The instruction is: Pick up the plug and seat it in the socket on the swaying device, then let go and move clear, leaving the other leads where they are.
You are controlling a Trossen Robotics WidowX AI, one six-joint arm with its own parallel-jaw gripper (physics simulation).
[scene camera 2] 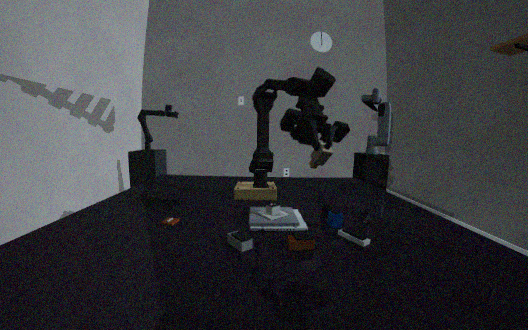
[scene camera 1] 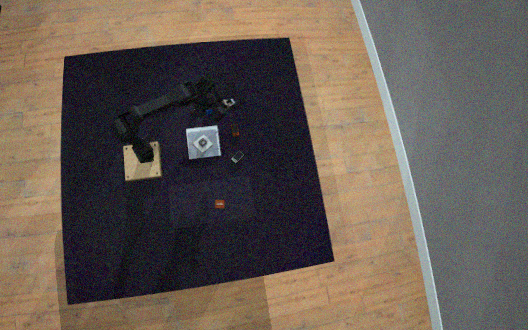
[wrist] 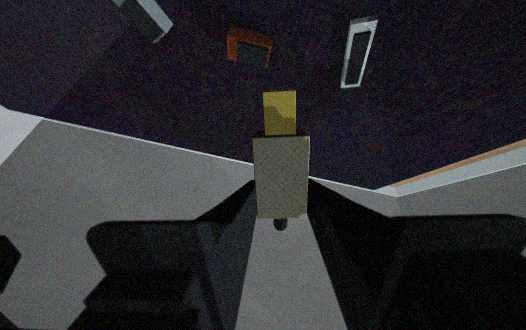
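Observation:
The plug, a beige block (scene camera 2: 320,158) (wrist: 281,175) with a yellow tip (wrist: 280,112), is between the fingers of my gripper (scene camera 2: 324,147) (wrist: 279,185). The gripper is shut on it and holds it tilted, high above the dark table. In scene camera 1 the gripper is beyond the device, and the plug cannot be made out. The device (scene camera 1: 193,153) (scene camera 2: 292,221) is a pale grey slab. On it a small white plate carries the raised square socket (scene camera 1: 203,143) (scene camera 2: 272,209). The device does not show in the wrist view.
Near the device lie a grey box (scene camera 1: 237,157) (scene camera 2: 240,242), an orange box (scene camera 1: 235,131) (scene camera 2: 301,244) (wrist: 250,37), a white box (scene camera 1: 229,102) (scene camera 2: 354,238) (wrist: 371,26) and a blue block (scene camera 1: 209,112) (scene camera 2: 335,219). A flat orange piece (scene camera 1: 220,204) (scene camera 2: 171,221) lies farther off.

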